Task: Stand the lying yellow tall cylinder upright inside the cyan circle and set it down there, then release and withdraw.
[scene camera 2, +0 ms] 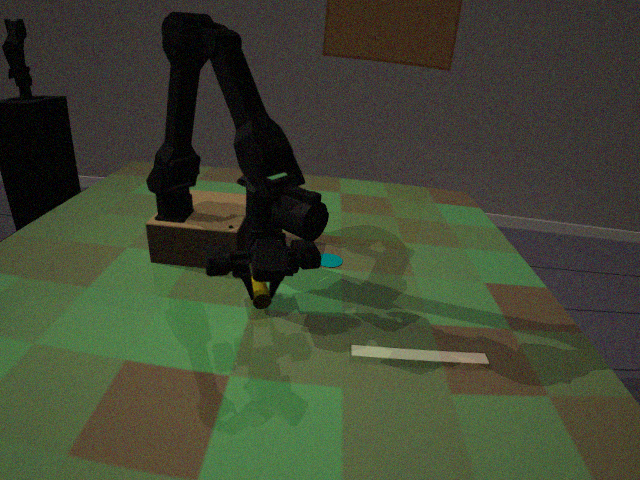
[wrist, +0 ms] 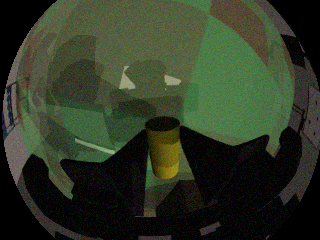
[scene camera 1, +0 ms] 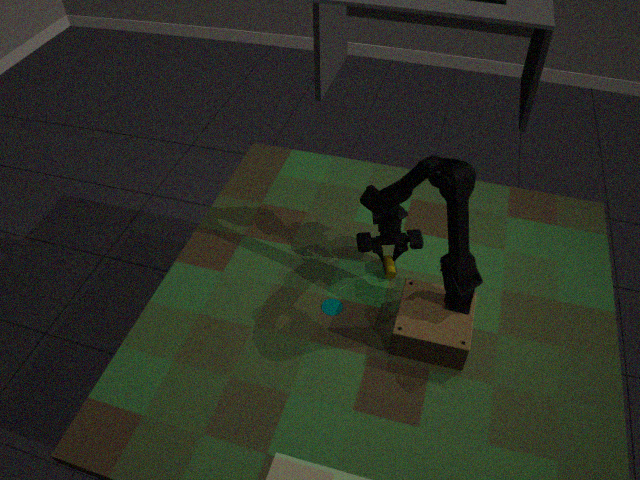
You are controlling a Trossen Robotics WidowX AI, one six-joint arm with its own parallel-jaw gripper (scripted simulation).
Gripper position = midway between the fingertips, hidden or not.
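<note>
A yellow tall cylinder is held in my gripper (scene camera 2: 261,297). You'd find that same gripper in scene camera 1 (scene camera 1: 387,260), and it's there in the wrist view (wrist: 163,132) too.
</note>
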